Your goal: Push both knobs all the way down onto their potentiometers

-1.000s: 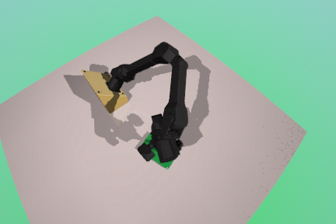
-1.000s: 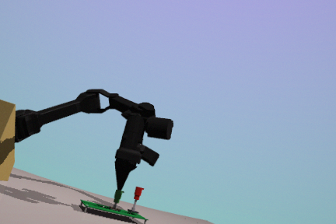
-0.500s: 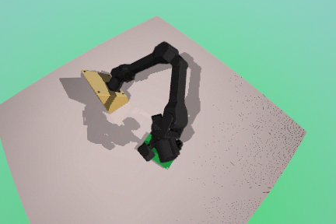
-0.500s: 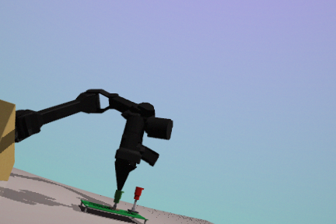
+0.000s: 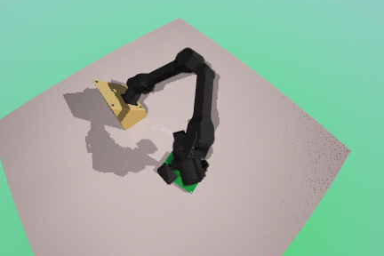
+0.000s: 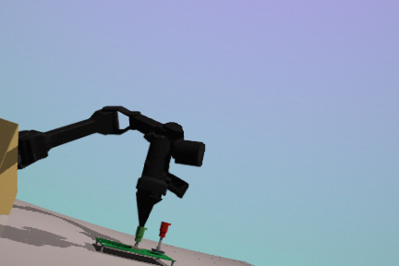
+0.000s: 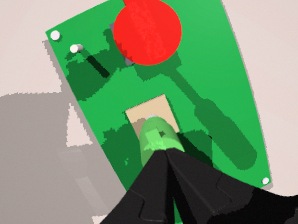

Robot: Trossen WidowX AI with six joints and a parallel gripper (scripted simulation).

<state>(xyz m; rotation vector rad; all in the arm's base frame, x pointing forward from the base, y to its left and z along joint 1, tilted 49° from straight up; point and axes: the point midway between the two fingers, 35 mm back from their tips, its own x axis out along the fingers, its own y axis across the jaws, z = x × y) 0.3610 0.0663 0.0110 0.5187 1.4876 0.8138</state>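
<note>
Now: the green knob 1 cm below my gripper tip. Also, from my gripper tip: red knob: 5 cm ahead, 1 cm to the left, 1 cm above.
</note>
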